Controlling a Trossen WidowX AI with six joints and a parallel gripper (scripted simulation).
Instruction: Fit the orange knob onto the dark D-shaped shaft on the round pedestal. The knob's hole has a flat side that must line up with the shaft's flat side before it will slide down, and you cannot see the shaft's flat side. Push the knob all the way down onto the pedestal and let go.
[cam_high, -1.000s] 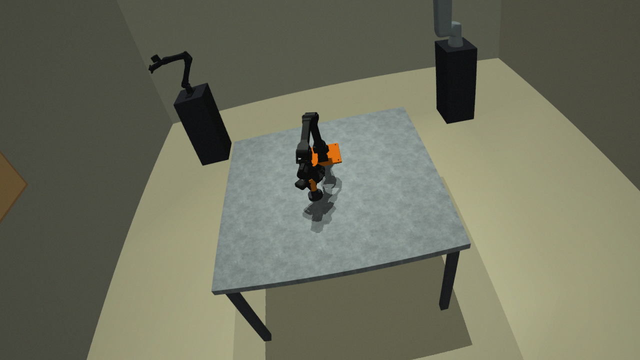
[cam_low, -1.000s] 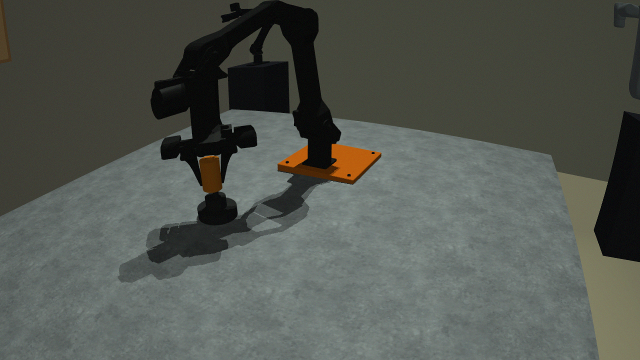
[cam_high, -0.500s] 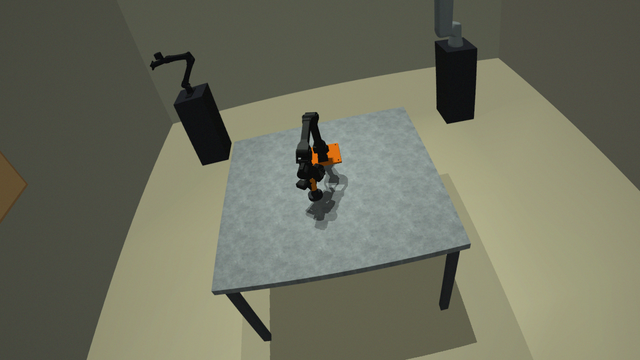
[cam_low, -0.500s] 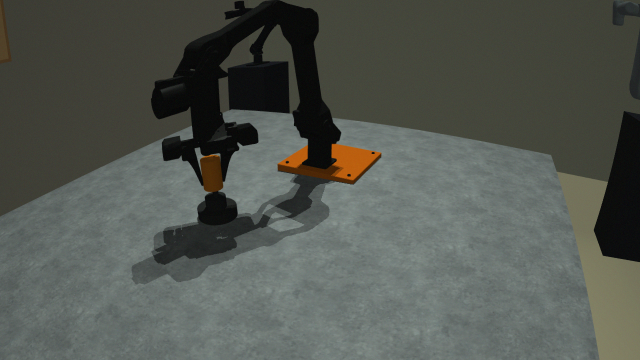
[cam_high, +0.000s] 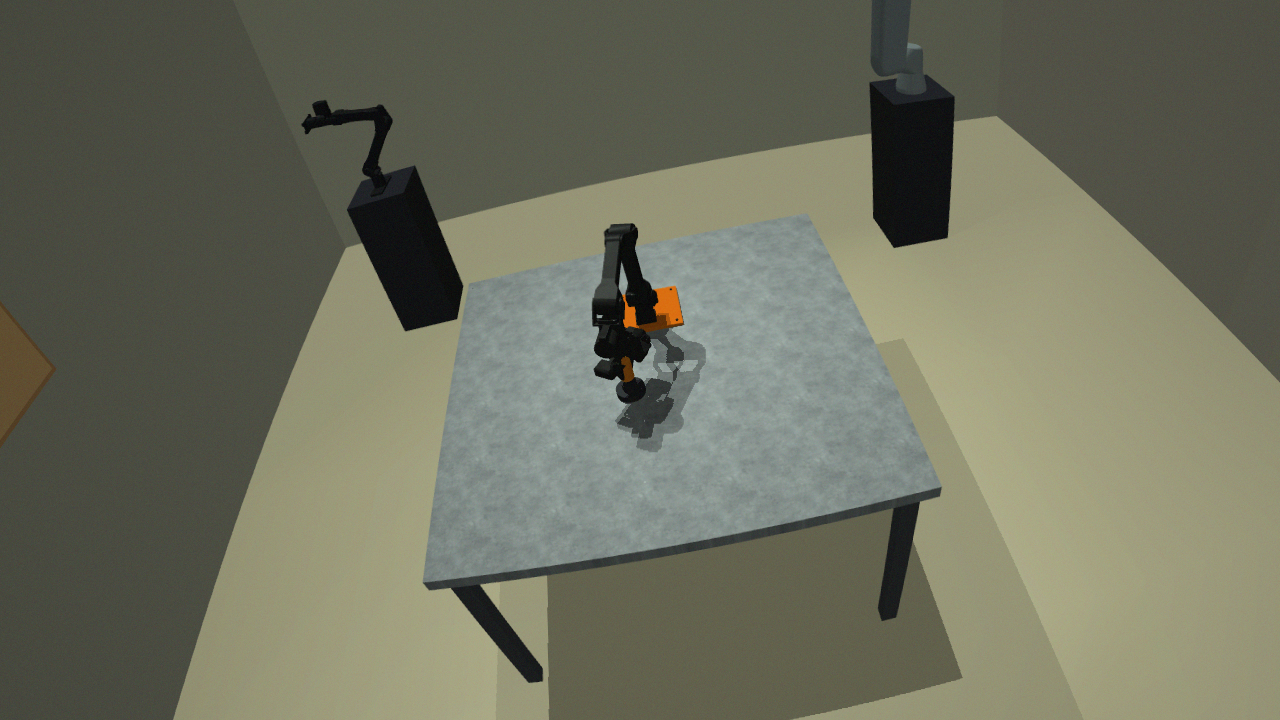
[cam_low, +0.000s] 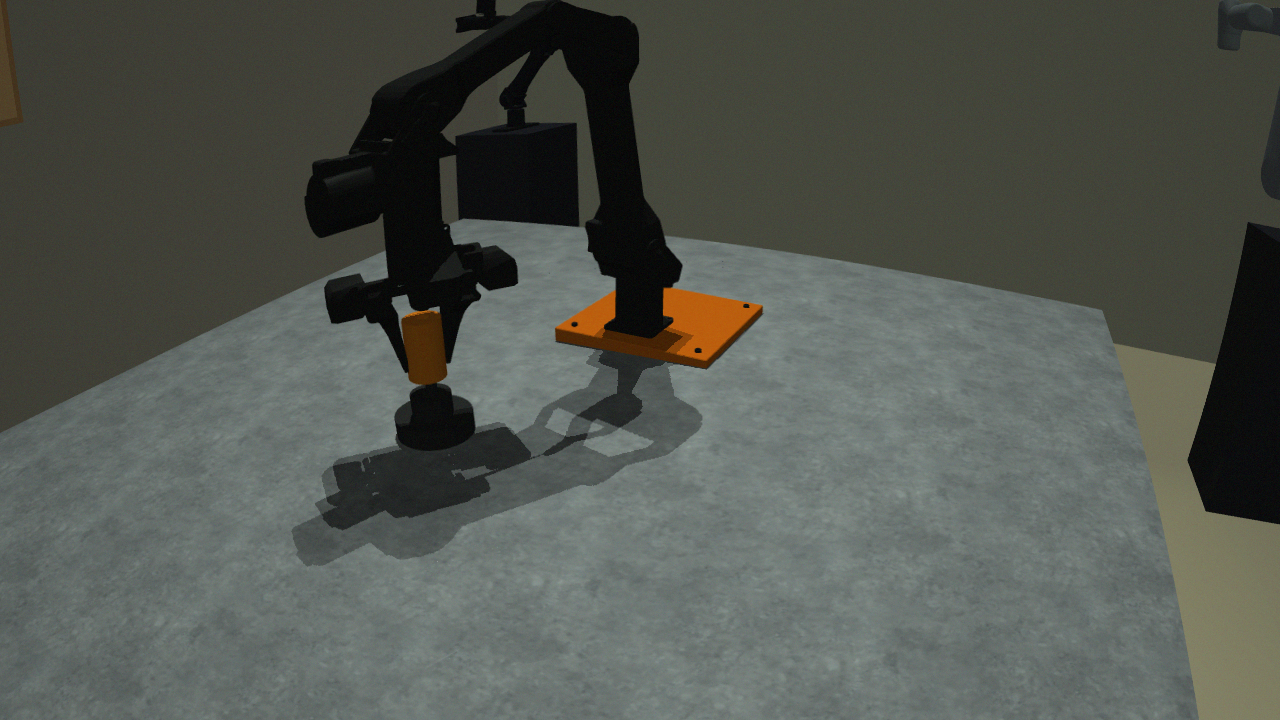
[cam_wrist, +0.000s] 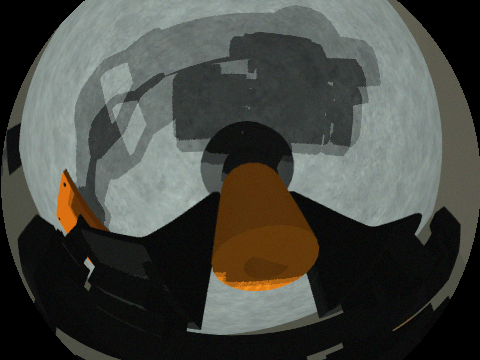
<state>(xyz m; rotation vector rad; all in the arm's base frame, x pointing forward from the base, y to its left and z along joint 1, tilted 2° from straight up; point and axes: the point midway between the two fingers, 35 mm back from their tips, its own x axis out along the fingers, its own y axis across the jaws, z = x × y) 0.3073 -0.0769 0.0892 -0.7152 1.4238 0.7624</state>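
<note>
Now: the orange knob 2 cm above my gripper tip. Round my gripper tip: round pedestal 4 cm below.
</note>
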